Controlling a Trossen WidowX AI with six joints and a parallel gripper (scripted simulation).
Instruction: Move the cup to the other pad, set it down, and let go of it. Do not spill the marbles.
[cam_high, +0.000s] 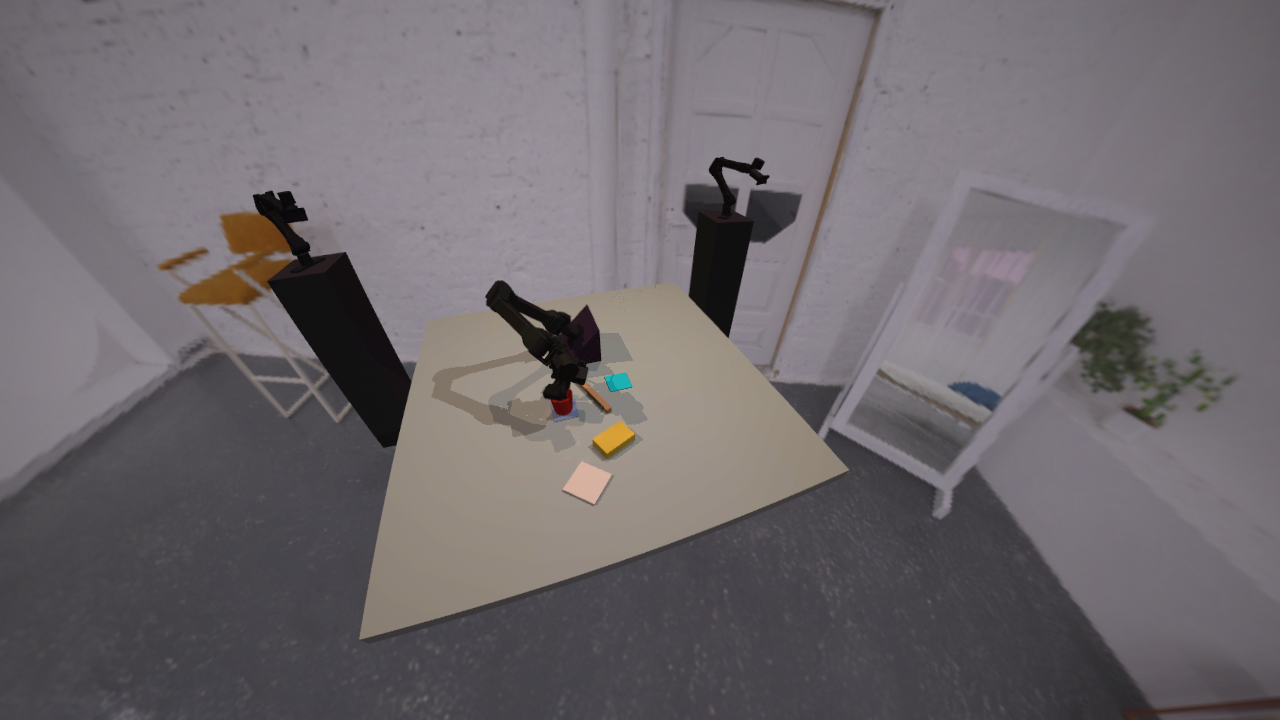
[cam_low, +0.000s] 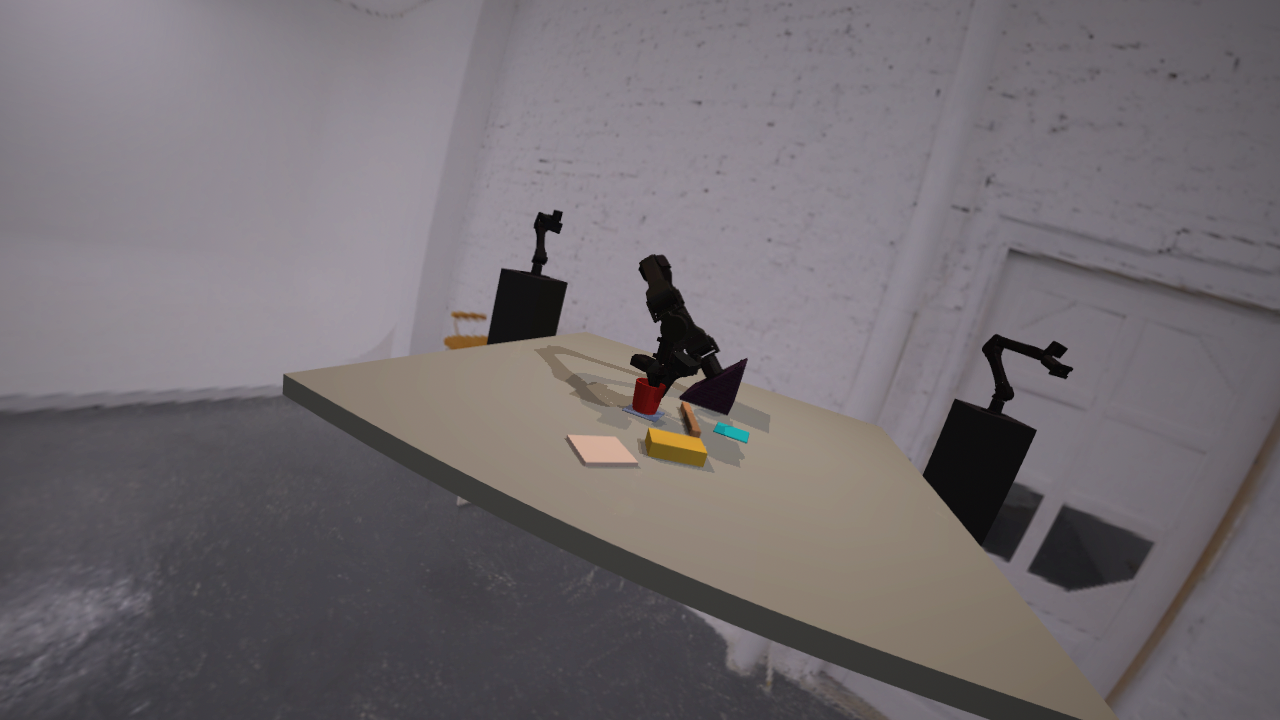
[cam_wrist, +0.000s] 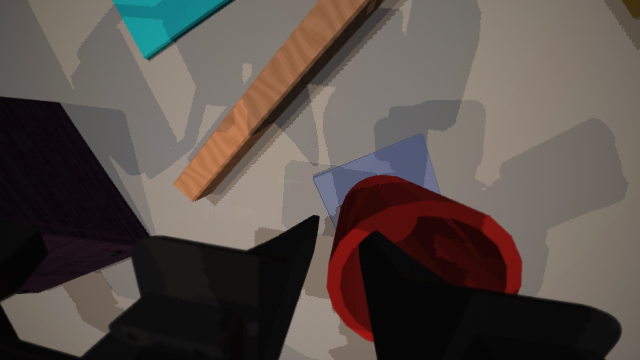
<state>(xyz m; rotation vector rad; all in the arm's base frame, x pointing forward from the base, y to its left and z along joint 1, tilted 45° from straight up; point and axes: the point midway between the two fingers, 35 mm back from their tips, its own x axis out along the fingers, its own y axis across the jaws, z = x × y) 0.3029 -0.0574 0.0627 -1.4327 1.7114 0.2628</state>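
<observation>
The lavender block is 5 cm below my gripper tip, 3 cm ahead of it and 1 cm to the right of it. From my gripper tip the other things lie so: orange wooden bar (9 cm to the left, 4 cm below, 1 cm behind); teal pad (20 cm to the left, 5 cm below, 5 cm behind); red cup (3 cm ahead, 2 cm to the right).
</observation>
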